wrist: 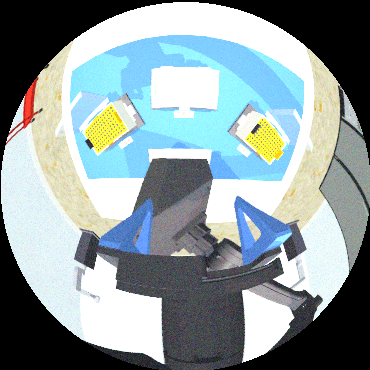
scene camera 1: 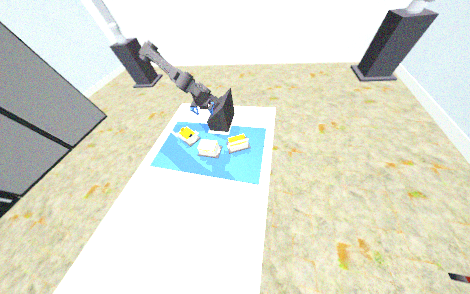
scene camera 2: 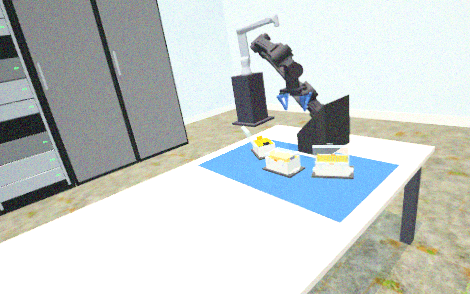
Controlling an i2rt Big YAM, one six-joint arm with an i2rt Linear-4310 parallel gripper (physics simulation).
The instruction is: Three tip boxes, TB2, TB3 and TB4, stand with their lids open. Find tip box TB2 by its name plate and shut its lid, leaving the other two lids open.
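Pixels of known places: gripper, fingertip midpoint: (wrist: 193, 201) (scene camera 1: 205, 114) (scene camera 2: 295, 110); arm's base, link origin: (wrist: 187, 231) (scene camera 1: 217, 104) (scene camera 2: 322, 116).
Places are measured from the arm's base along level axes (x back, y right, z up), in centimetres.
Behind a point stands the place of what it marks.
Note:
The middle tip box, TB2 (scene camera 1: 208, 148) @(x -37.0, y -0.8, z -6.4 cm) (scene camera 2: 283, 164) @(x -38.5, y -2.9, z -9.2 cm) (wrist: 185, 88) @(x -33.4, y 1.1, z -6.4 cm), has its white lid down over the tips; its name plate (wrist: 184, 114) @(x -27.0, y 0.7, z -14.0 cm) is too washed out to read in the wrist view. A tip box with yellow tips (scene camera 1: 238, 144) @(x -35.3, y -21.1, z -2.7 cm) (scene camera 2: 332, 169) @(x -31.5, y -20.5, z -10.7 cm) (wrist: 107, 128) has its lid raised. The other yellow-tipped box (scene camera 1: 187, 134) @(x -24.1, y 20.0, z -8.5 cm) (scene camera 2: 262, 145) @(x -26.3, y 18.3, z -8.5 cm) (wrist: 262, 141) @(x -22.4, y 19.6, z -8.5 cm), with a dark piece on it, also has its lid raised. Which is TB3 or TB4 I cannot tell. My gripper (scene camera 1: 203, 109) @(x -21.2, y 1.2, z 8.4 cm) (scene camera 2: 295, 108) @(x -21.2, y 1.2, z 8.4 cm) (wrist: 193, 201) @(x -21.2, y 1.2, z 8.4 cm) is open and empty, raised behind the boxes, touching none.
The boxes stand on a blue mat (scene camera 1: 245, 171) @(x -47.7, y -26.0, z -14.1 cm) (scene camera 2: 330, 206) @(x -49.5, y -28.7, z -14.2 cm) on a white table (scene camera 1: 185, 225) @(x -81.5, y 2.4, z -14.4 cm) (scene camera 2: 190, 225) @(x -81.8, y 3.8, z -14.5 cm). A dark angular stand (scene camera 1: 222, 114) @(x -15.2, y -7.9, z 3.5 cm) (scene camera 2: 327, 125) @(x -13.3, y -9.5, z 0.2 cm) is behind them, near my arm. Grey cabinets (scene camera 2: 115, 95) and dark pedestals (scene camera 1: 135, 62) (scene camera 2: 248, 97) stand beyond the table.

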